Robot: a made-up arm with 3 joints. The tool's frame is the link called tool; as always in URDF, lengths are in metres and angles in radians. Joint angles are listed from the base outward.
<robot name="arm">
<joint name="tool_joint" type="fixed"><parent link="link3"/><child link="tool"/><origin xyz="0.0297 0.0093 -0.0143" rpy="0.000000 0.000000 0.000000"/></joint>
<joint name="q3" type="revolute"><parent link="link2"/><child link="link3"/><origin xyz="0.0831 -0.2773 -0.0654" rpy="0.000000 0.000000 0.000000"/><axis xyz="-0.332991 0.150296 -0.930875"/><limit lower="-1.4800" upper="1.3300"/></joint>
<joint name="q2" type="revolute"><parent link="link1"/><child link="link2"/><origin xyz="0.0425 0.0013 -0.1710" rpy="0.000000 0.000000 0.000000"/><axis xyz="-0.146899 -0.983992 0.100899"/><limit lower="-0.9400" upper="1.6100"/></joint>
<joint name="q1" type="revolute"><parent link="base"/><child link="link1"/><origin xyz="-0.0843 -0.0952 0.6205" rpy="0.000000 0.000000 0.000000"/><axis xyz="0 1 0"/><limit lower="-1.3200" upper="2.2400"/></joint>
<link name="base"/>
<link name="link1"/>
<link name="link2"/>
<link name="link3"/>
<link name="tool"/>
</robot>
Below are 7 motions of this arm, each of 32 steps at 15 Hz.
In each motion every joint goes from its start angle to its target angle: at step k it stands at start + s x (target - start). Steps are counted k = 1, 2, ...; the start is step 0. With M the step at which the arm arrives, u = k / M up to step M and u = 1 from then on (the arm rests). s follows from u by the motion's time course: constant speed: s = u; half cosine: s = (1 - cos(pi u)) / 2; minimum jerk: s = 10 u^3 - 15 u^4 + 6 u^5.
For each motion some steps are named. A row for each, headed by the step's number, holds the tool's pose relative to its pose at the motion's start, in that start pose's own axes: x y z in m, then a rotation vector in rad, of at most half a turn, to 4 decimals.
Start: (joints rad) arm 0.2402 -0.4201 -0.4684
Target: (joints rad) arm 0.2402 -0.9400 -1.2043
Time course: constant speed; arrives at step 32
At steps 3, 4, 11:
3: -0.0057 0.0035 -0.0059 0.0500 0.0278 0.0506
4: -0.0076 0.0047 -0.0078 0.0672 0.0367 0.0672
11: -0.0221 0.0135 -0.0195 0.1942 0.0918 0.1794

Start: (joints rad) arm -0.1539 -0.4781 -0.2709
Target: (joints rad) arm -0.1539 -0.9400 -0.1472
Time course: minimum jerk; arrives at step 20
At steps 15, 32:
15: -0.0537 0.0084 -0.0502 0.1023 0.4001 -0.1753
32: -0.0610 0.0101 -0.0546 0.1119 0.4475 -0.1941

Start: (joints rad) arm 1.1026 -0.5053 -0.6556
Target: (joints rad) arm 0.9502 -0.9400 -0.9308
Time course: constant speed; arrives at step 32
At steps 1, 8, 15, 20, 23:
1: -0.0003 0.0004 -0.0008 0.0093 0.0041 0.0050
8: -0.0028 0.0034 -0.0058 0.0755 0.0316 0.0396
15: -0.0055 0.0069 -0.0102 0.1436 0.0561 0.0734
20: -0.0075 0.0097 -0.0128 0.1933 0.0719 0.0971
23: -0.0088 0.0116 -0.0143 0.2236 0.0806 0.1110

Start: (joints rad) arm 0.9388 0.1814 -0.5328
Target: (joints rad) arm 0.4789 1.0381 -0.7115
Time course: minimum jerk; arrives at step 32
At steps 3, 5, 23, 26, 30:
3: 0.0014 -0.0005 0.0012 -0.0047 -0.0077 0.0035
5: 0.0056 -0.0019 0.0051 -0.0197 -0.0320 0.0146
23: 0.0818 0.0044 0.1781 -0.6512 -0.8643 0.4198
26: 0.0803 0.0112 0.1957 -0.7304 -0.9470 0.4616
30: 0.0788 0.0150 0.2043 -0.7721 -0.9889 0.4828

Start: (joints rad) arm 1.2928 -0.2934 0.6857
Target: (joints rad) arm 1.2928 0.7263 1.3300
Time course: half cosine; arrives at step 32
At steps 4, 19, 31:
4: 0.0033 0.0002 0.0062 0.0105 -0.0301 -0.0269
19: 0.0240 -0.0144 0.1125 0.2844 -0.4411 -0.4675
31: 0.0081 -0.0356 0.1685 0.5327 -0.6102 -0.7104

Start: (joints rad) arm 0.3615 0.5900 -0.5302
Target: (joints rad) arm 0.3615 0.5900 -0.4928
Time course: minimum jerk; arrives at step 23
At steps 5, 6, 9, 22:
5: 0.0000 -0.0001 0.0000 -0.0009 0.0004 -0.0025
6: 0.0000 -0.0001 0.0000 -0.0014 0.0006 -0.0040
9: 0.0001 -0.0004 -0.0001 -0.0038 0.0017 -0.0105
22: 0.0002 -0.0012 -0.0003 -0.0124 0.0056 -0.0348

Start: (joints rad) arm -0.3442 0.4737 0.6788
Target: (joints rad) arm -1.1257 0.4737 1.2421
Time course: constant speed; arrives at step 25
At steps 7, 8, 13, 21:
7: 0.0423 0.0138 0.0298 0.0802 -0.1415 -0.2022
8: 0.0478 0.0153 0.0347 0.0939 -0.1599 -0.2314
13: 0.0736 0.0208 0.0616 0.1703 -0.2452 -0.3773
21: 0.1068 0.0232 0.1105 0.3203 -0.3563 -0.6078

